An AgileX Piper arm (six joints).
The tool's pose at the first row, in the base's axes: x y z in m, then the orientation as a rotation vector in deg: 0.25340 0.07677 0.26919 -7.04 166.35 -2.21
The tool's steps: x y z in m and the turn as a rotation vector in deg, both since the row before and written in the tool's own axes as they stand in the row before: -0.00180 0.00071 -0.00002 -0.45 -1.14 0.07; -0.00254 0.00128 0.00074 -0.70 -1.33 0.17; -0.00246 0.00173 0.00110 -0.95 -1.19 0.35; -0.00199 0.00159 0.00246 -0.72 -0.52 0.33; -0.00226 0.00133 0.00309 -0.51 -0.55 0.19; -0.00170 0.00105 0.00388 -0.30 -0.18 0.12; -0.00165 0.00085 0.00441 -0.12 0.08 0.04; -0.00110 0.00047 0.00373 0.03 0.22 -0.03; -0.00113 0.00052 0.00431 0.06 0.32 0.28; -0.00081 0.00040 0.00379 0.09 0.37 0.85; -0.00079 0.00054 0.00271 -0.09 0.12 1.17; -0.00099 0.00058 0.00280 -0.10 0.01 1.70; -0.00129 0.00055 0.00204 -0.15 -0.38 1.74
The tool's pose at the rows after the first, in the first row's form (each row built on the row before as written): 0.25508 0.07763 0.26960 -7.00 165.24 -1.47; 0.25761 0.07912 0.26949 -6.86 163.95 -0.35; 0.26013 0.08106 0.26908 -6.52 162.81 1.14; 0.26262 0.08286 0.26732 -6.18 162.32 2.26; 0.26559 0.08446 0.26508 -6.00 161.79 3.05; 0.26832 0.08581 0.26195 -5.89 161.62 3.51; 0.27119 0.08700 0.25831 -5.87 161.70 3.69; 0.27335 0.08775 0.25513 -5.92 161.92 3.63; 0.27570 0.08858 0.25140 -5.53 162.26 3.60; 0.27758 0.08923 0.24805 -4.33 162.68 3.65; 0.27910 0.08994 0.24572 -2.69 162.86 4.03; 0.28084 0.09069 0.24336 -0.30 162.92 4.54; 0.28266 0.09135 0.24182 2.15 162.56 5.12
